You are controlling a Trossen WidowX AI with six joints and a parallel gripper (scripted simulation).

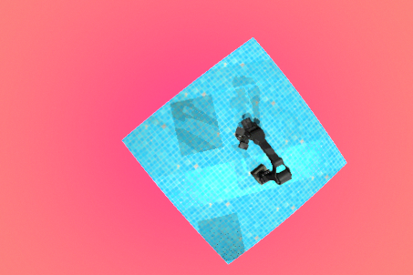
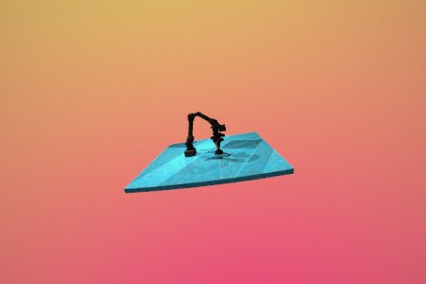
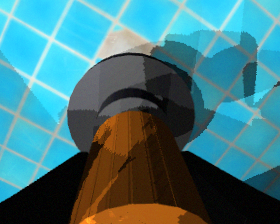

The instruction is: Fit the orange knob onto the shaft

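Now: the orange knob 2 cm above my gripper tip. Round my gripper tip: round pedestal (4 cm below).
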